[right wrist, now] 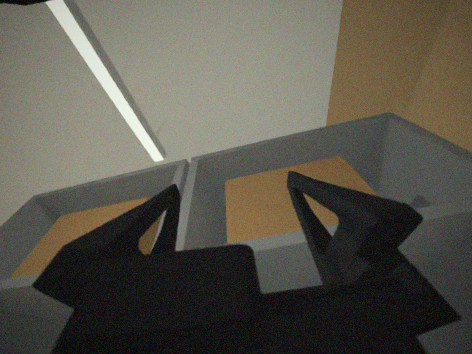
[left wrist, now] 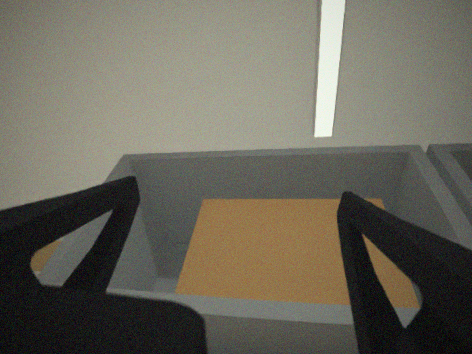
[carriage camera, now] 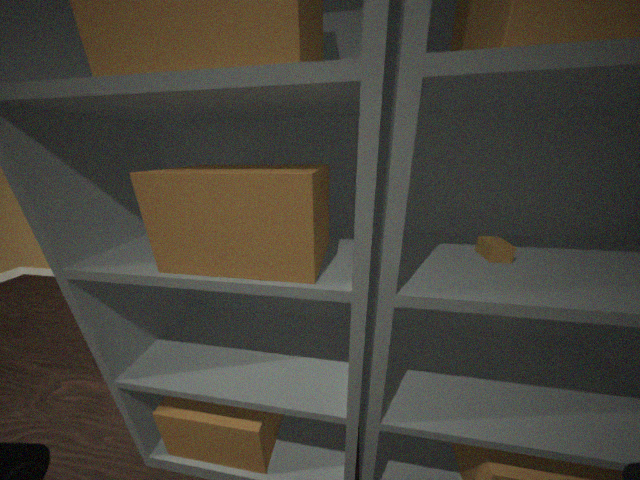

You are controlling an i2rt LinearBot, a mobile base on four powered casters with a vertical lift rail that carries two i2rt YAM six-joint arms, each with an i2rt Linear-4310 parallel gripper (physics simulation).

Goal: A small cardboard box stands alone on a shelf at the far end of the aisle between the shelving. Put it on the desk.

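Frame: origin at the left arm's base, x right, y ahead, z up, level; centimetres.
Seen in the pictures: left gripper, fingertip midpoint: (left wrist: 236,195); right gripper, fingertip midpoint: (right wrist: 233,183).
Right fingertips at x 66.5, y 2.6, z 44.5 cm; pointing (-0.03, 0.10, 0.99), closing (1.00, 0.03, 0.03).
Note:
A point is followed by its place in that frame.
A small cardboard box (carriage camera: 497,250) @[x 82.4, y 53.3, z 13.6 cm] stands alone on the middle shelf board (carriage camera: 558,273) @[x 95.0, y 47.0, z 9.7 cm] of the right shelf unit in the carriage view, toward the back. It does not show in the wrist views. My left gripper (left wrist: 236,195) @[x -0.6, y 4.1, z 43.4 cm] is open and empty, pointing up toward the top of a shelf unit with a large box in it. My right gripper (right wrist: 233,183) @[x 66.5, y 2.6, z 44.5 cm] is open and empty, facing the tops of two shelf units. Both grippers are apart from the small box. The desk does not show in these views.
Large cardboard boxes (carriage camera: 235,224) (left wrist: 260,250) (right wrist: 265,205) stand in the left shelf unit (carriage camera: 368,170) @[x 41.8, y 37.6, z 37.4 cm] and on other shelves. Two uprights stand side by side between the units. A tan wall (carriage camera: 20,227) @[x -289.4, y 216.3, z -32.1 cm] (right wrist: 400,65) @[x 135.6, y 8.7, z 105.8 cm] and dark wood floor (carriage camera: 46,351) @[x -164.3, y 110.3, z -89.4 cm] show beside the shelving.

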